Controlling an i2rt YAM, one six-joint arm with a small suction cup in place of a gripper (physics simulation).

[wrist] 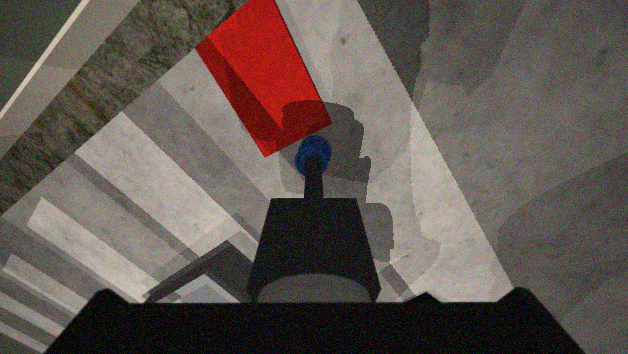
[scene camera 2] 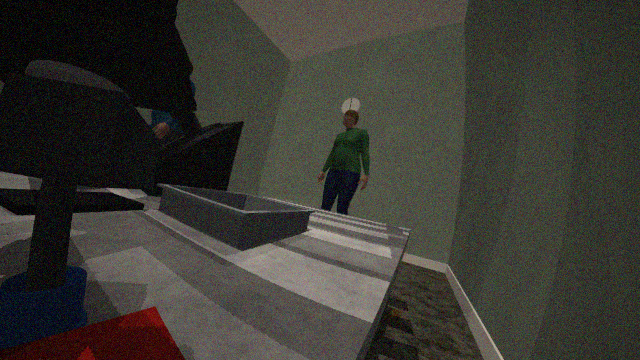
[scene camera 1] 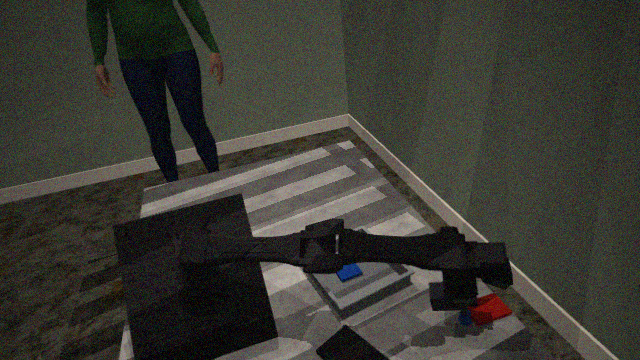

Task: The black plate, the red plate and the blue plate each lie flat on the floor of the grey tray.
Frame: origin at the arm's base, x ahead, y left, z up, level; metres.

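Seen in the pictures: hand at its tool point: (wrist: 313,148) (scene camera 2: 43,340) (scene camera 1: 465,320); arm's base at its link origin: (scene camera 2: 196,135) (scene camera 1: 195,254).
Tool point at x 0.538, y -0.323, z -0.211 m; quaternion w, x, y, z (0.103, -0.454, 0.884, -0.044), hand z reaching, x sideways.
Note:
Offsets run from my tool point to a thing's top centre.
The blue plate @[dy +0.303, dx -0.167, dz +0.016 m] (scene camera 1: 349,272) lies in the grey tray @[dy +0.265, dx -0.157, dz +0.052 m] (scene camera 1: 375,295) (scene camera 2: 200,220) (wrist: 232,261), partly behind the arm in scene camera 1; the tray's wall hides its inside in scene camera 2. The red plate @[dy +0.000, dx +0.061, dz +0.011 m] (scene camera 1: 494,309) (scene camera 2: 127,337) (wrist: 270,65) lies on the table outside the tray, near the table's edge. The black plate @[dy +0.039, dx -0.284, dz +0.013 m] (scene camera 1: 350,346) (scene camera 2: 107,200) lies on the table beside the tray, cut off at the bottom of scene camera 1. My gripper (scene camera 1: 465,317) (scene camera 2: 47,306) (wrist: 313,156), a blue suction cup, is open and carries nothing. It is beside the red plate's near end, over the table.
A large black block (scene camera 1: 200,310) stands at the arm's base. A person in green (scene camera 1: 155,30) (scene camera 2: 347,152) stands beyond the table. A second person (scene camera 2: 162,122) is mostly hidden by the arm. A wall runs past the table's edge near the red plate.

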